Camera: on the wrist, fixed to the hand. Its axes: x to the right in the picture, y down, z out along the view.
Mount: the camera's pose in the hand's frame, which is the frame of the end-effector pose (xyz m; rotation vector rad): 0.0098 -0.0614 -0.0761 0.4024 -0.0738 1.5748
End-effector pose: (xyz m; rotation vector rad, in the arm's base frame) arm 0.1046 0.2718 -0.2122 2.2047 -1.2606 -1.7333
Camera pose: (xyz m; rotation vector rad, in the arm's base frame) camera 0.2022 0.2748 -0.2235 0.5143 -2.3844 -0.8419
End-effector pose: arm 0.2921 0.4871 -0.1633 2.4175 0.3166 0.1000
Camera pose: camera 0.2775 0.5826 -0.1453 2.4055 -1.7560 0.6580
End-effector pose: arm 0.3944 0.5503 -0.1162 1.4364 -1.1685 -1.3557
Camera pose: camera 0.4755 0.5526 -0.1717 0.2886 -1.9718 -0.0389
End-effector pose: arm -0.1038 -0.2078 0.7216 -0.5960 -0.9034 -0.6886
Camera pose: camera -0.1077 -0.3043 0.7034 -0.7557 -0.3802 0.9136
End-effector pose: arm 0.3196 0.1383 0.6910 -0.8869 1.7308 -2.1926
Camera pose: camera 0.2804 0.2127 0.7419 0.4526 1.0776 -1.2011
